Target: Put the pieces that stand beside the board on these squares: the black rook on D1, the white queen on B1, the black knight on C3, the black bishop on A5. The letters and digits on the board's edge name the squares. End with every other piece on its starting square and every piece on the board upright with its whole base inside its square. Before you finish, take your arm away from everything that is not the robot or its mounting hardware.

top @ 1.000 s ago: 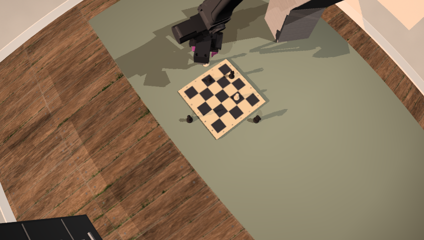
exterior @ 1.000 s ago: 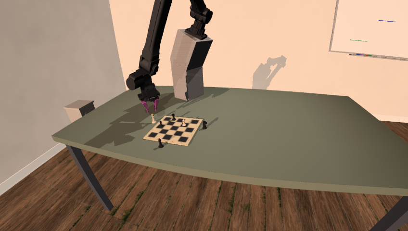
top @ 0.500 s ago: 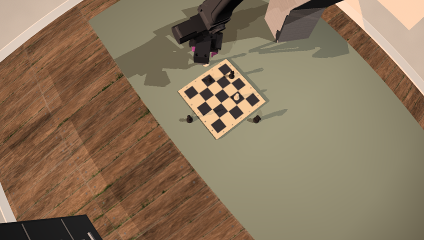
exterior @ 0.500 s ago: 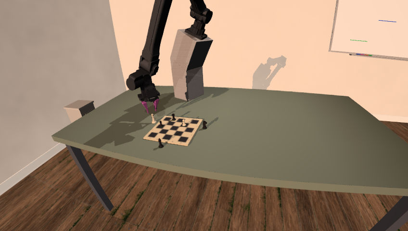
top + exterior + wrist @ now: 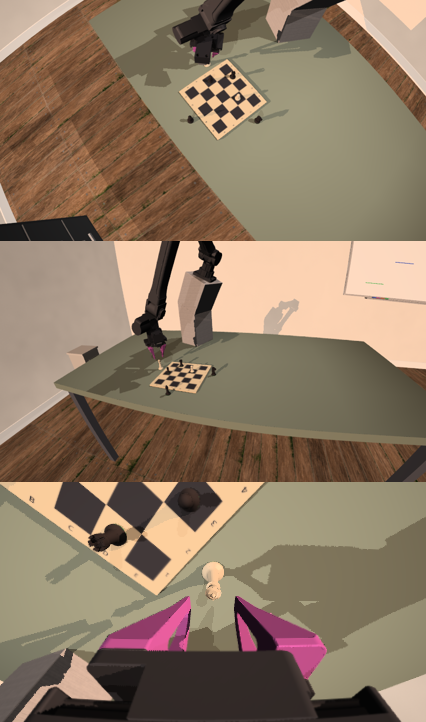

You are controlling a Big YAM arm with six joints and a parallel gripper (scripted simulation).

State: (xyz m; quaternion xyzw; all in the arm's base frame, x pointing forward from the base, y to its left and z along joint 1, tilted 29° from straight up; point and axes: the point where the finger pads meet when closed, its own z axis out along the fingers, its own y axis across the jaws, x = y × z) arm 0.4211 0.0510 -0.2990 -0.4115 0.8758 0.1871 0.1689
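The white queen lies 4 cm below my hand. From my hand the other things lie so: small white piece (2 cm behind, 17 cm to the left, 5 cm below); then chessboard (2 cm ahead, 14 cm to the left, 7 cm below).
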